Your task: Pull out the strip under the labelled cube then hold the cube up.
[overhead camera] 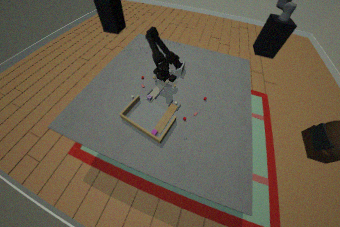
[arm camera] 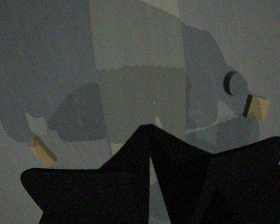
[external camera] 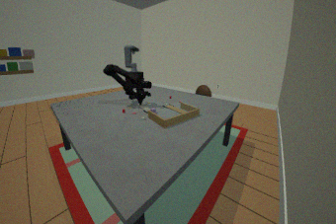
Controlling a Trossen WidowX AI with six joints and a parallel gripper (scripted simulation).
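Now: the pale green-grey strip 9 cm ahead of my gripper tip and 3 cm to the right of it. Also, from my gripper tip: cube 20 cm ahead, 5 cm to the right, 2 cm above.
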